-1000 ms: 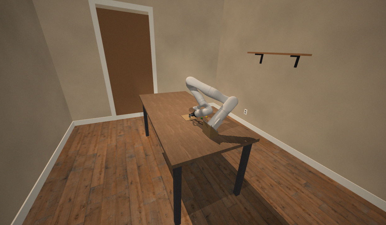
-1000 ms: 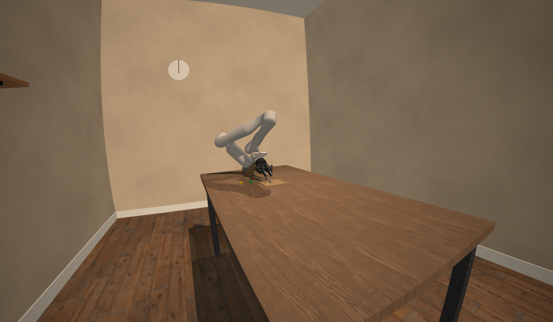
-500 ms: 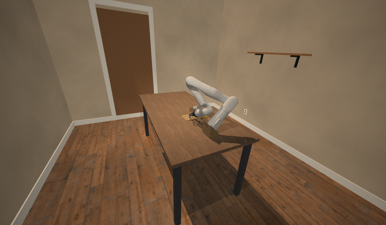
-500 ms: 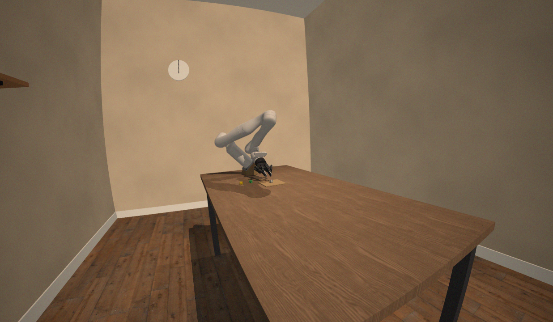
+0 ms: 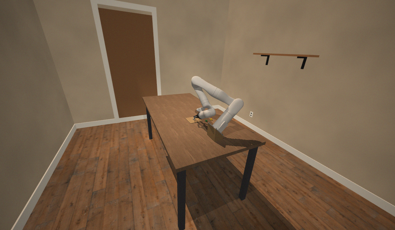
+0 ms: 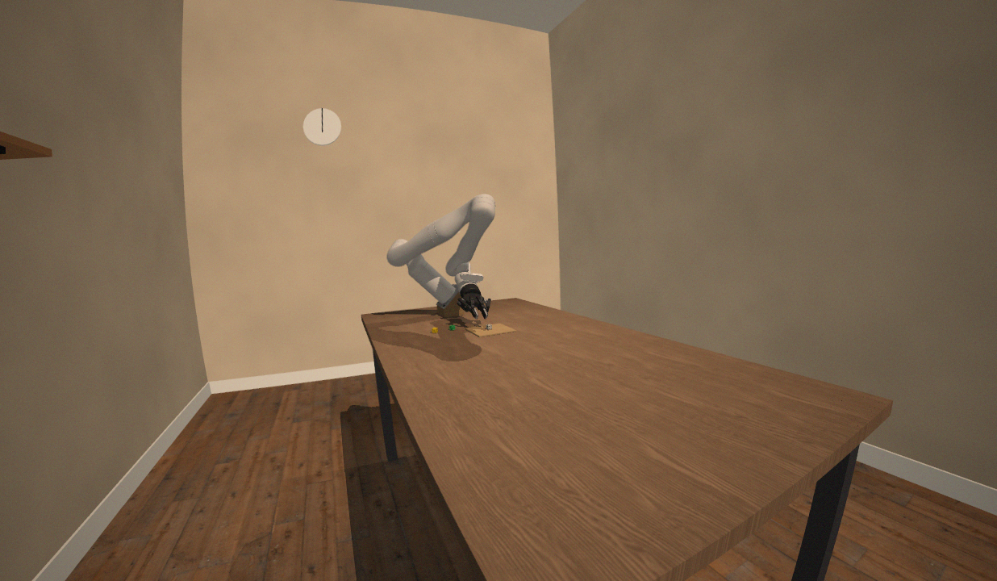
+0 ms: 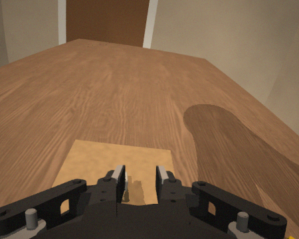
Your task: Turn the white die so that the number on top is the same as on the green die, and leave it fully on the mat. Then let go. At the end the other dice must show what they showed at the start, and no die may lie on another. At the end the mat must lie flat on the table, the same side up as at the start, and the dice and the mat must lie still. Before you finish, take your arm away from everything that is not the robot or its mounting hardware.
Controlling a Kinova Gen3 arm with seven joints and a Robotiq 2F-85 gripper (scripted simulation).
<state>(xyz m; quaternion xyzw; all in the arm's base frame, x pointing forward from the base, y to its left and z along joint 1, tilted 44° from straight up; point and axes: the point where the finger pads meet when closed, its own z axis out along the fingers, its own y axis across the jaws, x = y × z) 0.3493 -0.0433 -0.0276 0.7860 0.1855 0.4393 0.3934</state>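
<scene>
My gripper is now 4 cm short of the white die, 2 cm to the right of it and 4 cm above it. From my hand the other things lie so: green die: 5 cm behind, 9 cm to the right, 5 cm below; then tan mat: 4 cm ahead, 2 cm to the left, 5 cm below; then yellow die: 5 cm behind, 16 cm to the right, 5 cm below.
</scene>
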